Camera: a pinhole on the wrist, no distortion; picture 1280 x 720 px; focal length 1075.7 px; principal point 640.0 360.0 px. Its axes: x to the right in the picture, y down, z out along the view. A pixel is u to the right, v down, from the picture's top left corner.
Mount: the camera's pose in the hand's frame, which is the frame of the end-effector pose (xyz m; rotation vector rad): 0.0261 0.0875 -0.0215 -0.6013 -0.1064 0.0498
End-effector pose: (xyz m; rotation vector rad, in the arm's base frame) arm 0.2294 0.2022 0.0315 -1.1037 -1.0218 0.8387
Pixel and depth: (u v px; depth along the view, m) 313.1 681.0 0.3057
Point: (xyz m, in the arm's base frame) 0.0219 0.2421 -0.2872
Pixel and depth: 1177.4 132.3 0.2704
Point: 0.0317 0.4470 -0.1050
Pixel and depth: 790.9 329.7 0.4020
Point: -0.0742 0.4101 -0.2192
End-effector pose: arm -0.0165 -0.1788 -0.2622 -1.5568 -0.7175 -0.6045
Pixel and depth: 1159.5 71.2 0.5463
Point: 0.3394 0.3573 -0.3471
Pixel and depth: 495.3 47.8 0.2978
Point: 0.0790 0.0740 -0.4454
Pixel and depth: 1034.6 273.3 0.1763
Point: 0.1604 -0.0453 -0.3449
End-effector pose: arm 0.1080 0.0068 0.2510 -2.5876 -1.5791 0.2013
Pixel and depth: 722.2 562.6 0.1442
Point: 0.2714 -0.0611 0.1387
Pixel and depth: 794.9 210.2 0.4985
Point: 0.3317 -0.0919 -0.2273
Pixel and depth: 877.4 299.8 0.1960
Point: 0.2726 -0.0361 0.0713
